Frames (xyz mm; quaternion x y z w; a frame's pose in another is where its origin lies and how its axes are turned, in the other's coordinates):
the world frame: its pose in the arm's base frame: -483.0 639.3 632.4 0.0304 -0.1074 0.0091 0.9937
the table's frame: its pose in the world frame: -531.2 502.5 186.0 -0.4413 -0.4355 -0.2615 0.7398
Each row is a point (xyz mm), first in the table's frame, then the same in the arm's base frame.
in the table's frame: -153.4 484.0 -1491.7
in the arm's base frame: 13.3 94.6 194.2
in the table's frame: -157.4 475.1 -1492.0
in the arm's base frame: 4.9 90.0 192.3
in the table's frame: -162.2 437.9 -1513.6
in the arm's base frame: -17.2 52.8 191.9
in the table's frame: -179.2 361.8 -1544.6
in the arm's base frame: -70.7 -11.7 186.6
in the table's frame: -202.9 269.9 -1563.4
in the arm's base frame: -145.0 -73.3 180.8
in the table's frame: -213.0 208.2 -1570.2
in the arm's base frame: -196.0 -110.0 183.5
